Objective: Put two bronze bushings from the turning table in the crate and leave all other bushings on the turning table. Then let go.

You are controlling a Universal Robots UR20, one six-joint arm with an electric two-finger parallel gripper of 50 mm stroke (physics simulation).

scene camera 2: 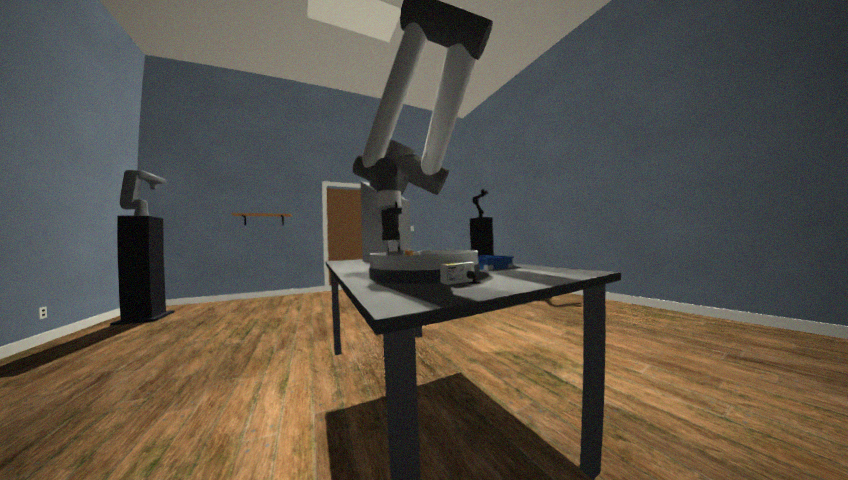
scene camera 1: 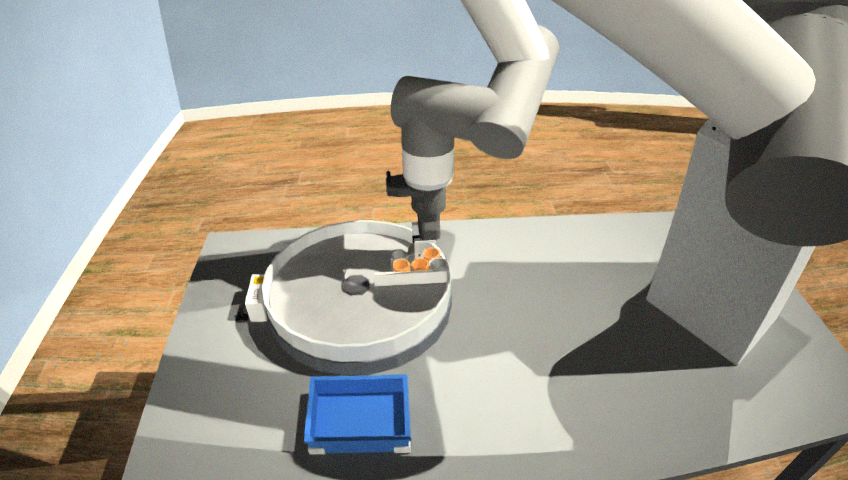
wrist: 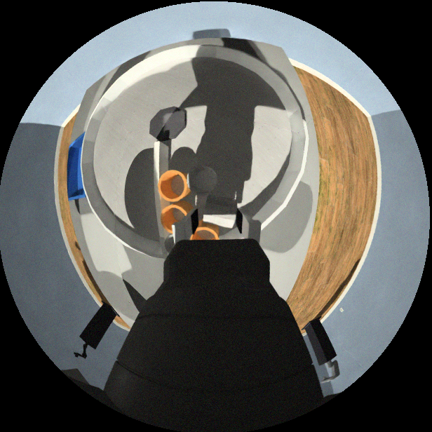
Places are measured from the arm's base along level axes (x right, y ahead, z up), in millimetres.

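Where they show: gripper, between the fingertips: (scene camera 2: 393,254) (scene camera 1: 418,254).
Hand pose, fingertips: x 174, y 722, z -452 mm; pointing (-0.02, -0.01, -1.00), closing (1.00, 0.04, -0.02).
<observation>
After its pixels a point has its place.
The grey turning table (scene camera 1: 333,315) @[y 914, x 5, z -475 mm] (scene camera 2: 422,260) @[y 1055, x 189, z -458 mm] (wrist: 125,100) has a raised rim. Near its right rim in scene camera 1, three bronze bushings (scene camera 1: 401,269) @[y 763, x 103, z -436 mm] (scene camera 1: 420,268) @[y 721, x 103, z -436 mm] (scene camera 1: 431,258) @[y 694, x 139, z -439 mm] stand beside two grey bushings (scene camera 1: 397,255) @[y 771, x 174, z -453 mm] (scene camera 1: 439,263) @[y 676, x 135, z -452 mm]. In the wrist view, bronze bushings (wrist: 164,189) (wrist: 166,220) (wrist: 205,230) and grey bushings (wrist: 202,179) (wrist: 170,243) show, the lower ones partly hidden by the gripper. My gripper (scene camera 1: 421,245) @[y 722, x 174, z -452 mm] (scene camera 2: 392,247) @[y 722, x 174, z -452 mm] (wrist: 216,216) is open, its fingers low over the turning table beside the bushings. The blue crate (scene camera 1: 360,444) @[y 852, x -303, z -497 mm] (scene camera 2: 498,262) @[y 947, x -220, z -499 mm] (wrist: 75,172) holds no bushing.
A light guide bar (scene camera 1: 410,278) @[y 744, x 93, z -456 mm] (wrist: 158,175) runs alongside the bushings from the dark hub (scene camera 1: 355,285) @[y 868, x 90, z -467 mm] (wrist: 168,123). A white motor box (scene camera 1: 255,297) @[y 1098, x 62, z -470 mm] (scene camera 2: 457,273) @[y 1121, x 106, z -499 mm] sits outside the rim. The grey robot pedestal (scene camera 1: 714,279) @[y 94, x -76, z -362 mm] stands right on the work table (scene camera 1: 493,404) @[y 598, x -211, z -528 mm].
</observation>
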